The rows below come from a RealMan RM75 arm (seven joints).
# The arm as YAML. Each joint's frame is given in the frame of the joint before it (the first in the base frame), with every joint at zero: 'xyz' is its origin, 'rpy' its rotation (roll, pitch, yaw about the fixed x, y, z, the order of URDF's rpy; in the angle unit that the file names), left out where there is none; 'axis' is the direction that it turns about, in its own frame. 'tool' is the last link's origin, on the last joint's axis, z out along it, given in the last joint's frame.
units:
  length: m
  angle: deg
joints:
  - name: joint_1
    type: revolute
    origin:
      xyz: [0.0, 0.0, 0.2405]
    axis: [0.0, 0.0, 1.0]
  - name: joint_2
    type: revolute
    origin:
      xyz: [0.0, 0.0, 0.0]
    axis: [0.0, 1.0, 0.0]
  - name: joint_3
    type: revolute
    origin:
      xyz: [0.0, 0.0, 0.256]
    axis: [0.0, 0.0, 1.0]
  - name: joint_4
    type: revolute
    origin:
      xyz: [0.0, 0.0, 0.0]
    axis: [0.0, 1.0, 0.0]
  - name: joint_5
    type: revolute
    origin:
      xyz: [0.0, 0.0, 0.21]
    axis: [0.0, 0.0, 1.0]
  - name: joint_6
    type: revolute
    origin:
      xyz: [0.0, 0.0, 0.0]
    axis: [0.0, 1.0, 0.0]
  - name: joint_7
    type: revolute
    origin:
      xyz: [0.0, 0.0, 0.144]
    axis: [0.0, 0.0, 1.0]
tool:
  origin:
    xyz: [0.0, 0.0, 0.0]
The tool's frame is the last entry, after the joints.
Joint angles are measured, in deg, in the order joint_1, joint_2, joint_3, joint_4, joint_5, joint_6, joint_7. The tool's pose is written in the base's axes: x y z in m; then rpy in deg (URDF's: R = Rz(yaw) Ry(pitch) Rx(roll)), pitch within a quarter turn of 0, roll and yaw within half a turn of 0. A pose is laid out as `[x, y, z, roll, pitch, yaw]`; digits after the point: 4 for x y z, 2 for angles.
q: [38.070 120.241 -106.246 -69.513 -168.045 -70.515 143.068]
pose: [0.1771, 0.3668, -0.0671, -144.46, -36.58, -16.98]
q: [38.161 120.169 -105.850 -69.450 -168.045 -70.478 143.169]
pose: [0.1772, 0.3681, -0.0656, -144.08, -36.30, -17.41]
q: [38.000 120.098 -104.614 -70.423 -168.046 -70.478 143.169]
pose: [0.1742, 0.3711, -0.0609, -143.20, -34.92, -17.89]
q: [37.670 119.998 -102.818 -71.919 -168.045 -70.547 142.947]
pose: [0.1704, 0.3750, -0.0536, -142.05, -33.06, -18.41]
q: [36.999 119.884 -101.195 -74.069 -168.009 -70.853 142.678]
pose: [0.1663, 0.3774, -0.0455, -141.00, -31.18, -18.68]
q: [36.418 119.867 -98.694 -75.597 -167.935 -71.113 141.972]
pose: [0.1651, 0.3810, -0.0357, -139.80, -29.18, -19.55]
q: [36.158 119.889 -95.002 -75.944 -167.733 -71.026 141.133]
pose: [0.1681, 0.3872, -0.0239, -138.24, -26.69, -21.50]
